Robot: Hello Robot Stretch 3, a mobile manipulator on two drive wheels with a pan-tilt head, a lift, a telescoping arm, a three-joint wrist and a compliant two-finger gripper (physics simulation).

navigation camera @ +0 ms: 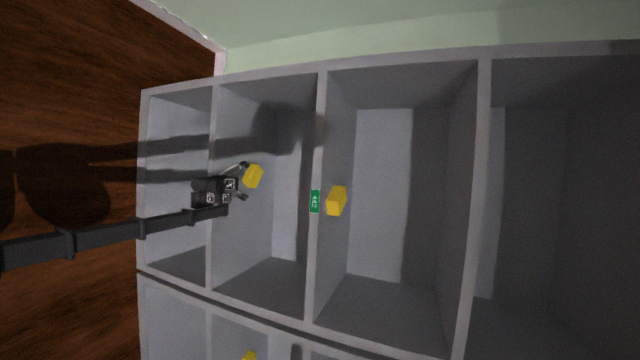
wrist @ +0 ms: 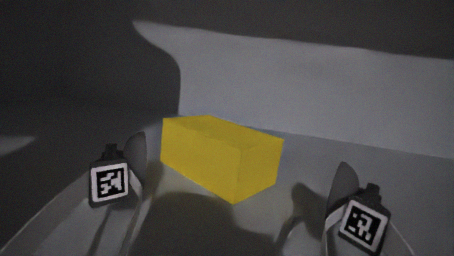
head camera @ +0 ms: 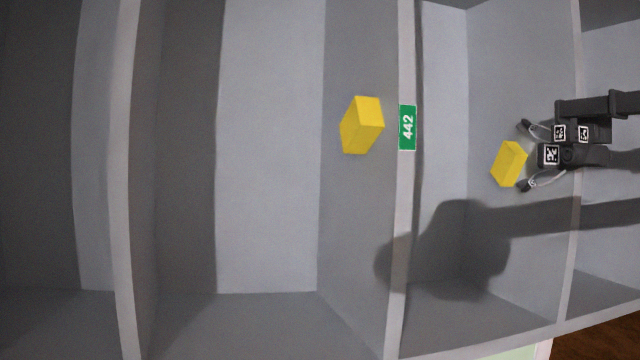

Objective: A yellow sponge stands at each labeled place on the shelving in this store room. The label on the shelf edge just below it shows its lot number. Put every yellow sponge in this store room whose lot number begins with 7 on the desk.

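Frame: origin at the robot's base, x ahead, y left, z up, level; metres.
Where they show: gripper, fingertip midpoint: (navigation camera: pixel 247 180) (head camera: pixel 519 155).
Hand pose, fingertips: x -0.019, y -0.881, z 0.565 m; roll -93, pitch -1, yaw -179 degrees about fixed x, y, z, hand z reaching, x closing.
Observation:
Each offset is from my fingertips to the top centre of the thing. "spot": to the spot under its first point.
My gripper (head camera: pixel 524 155) (navigation camera: pixel 243 180) (wrist: pixel 237 166) is open, its fingers wide apart and empty. A yellow sponge {dy -0.054, dx +0.021, dz +0.013 m} (head camera: pixel 508 164) (navigation camera: pixel 253 176) (wrist: pixel 215 155) stands on the shelf floor just in front of the fingers, turned at an angle; in the wrist view it appears between the fingertips, nearer the left one. No label shows on the shelf edge below it, where the wrist and arm cross. A second yellow sponge {dy +0.058, dx -0.037, dz +0.471 m} (head camera: pixel 361 125) (navigation camera: pixel 336 201) stands one shelf higher, above a green label {spot: dy +0.174, dx -0.030, dz +0.410 m} (head camera: pixel 407 127) (navigation camera: pixel 314 201) reading 442. The desk does not show.
The grey shelving (head camera: pixel 125 150) (navigation camera: pixel 484 125) has upright side walls and shelf boards around the gripper. Part of another yellow sponge {spot: dy -0.040, dx -0.929, dz -0.006 m} (navigation camera: pixel 249 355) shows in the neighbouring unit at the navigation view's bottom edge. Brown wooden floor and a pale green wall show beside the shelving.

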